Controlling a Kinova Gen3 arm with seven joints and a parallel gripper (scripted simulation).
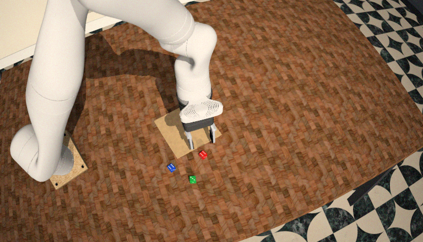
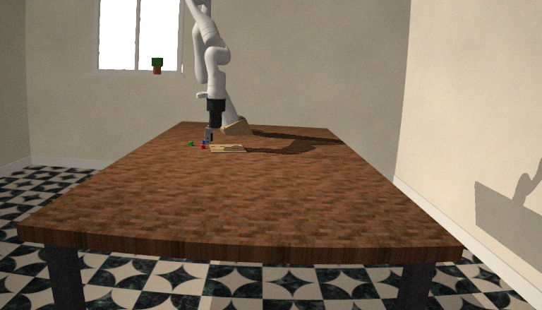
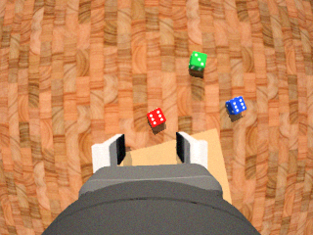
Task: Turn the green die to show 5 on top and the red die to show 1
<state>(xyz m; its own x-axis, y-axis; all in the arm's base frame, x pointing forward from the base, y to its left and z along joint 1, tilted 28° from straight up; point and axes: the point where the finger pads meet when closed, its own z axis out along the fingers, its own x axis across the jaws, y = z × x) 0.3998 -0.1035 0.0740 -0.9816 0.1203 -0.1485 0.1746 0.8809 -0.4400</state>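
My hand is 1 cm past the red die, 2 cm to the left of it and 4 cm above it. The rest, counted from my hand: tan mat (1 cm behind, 8 cm to the left, 4 cm below); then green die (7 cm behind, 8 cm to the right, 4 cm below); then blue die (10 cm behind, 2 cm to the right, 4 cm below).
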